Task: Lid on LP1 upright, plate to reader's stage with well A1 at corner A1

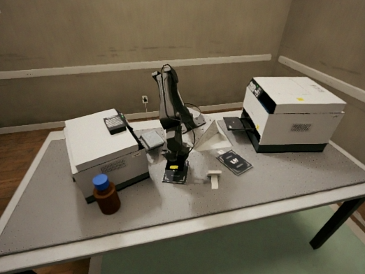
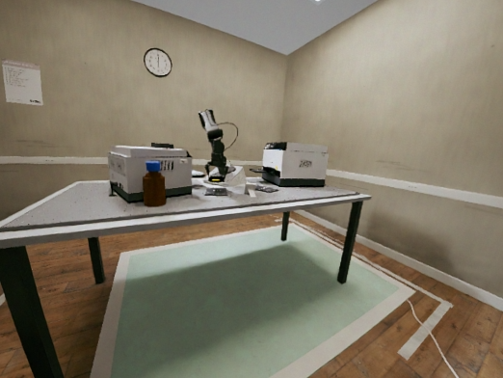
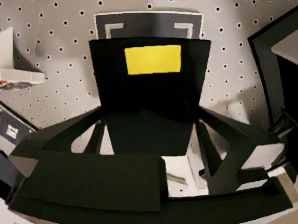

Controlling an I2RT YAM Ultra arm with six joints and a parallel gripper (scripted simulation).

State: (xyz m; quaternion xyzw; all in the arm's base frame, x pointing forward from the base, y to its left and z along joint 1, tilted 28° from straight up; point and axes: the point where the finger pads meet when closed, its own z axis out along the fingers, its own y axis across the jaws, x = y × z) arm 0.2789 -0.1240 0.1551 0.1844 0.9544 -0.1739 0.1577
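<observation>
Now: hand 8 cm above the LP1 pad. From my hand the other things lie so: lid (right at my hand); then clear well plate (21 cm behind, 8 cm to the right); then brown capped bottle (33 cm to the right, 12 cm ahead, 3 cm above).
</observation>
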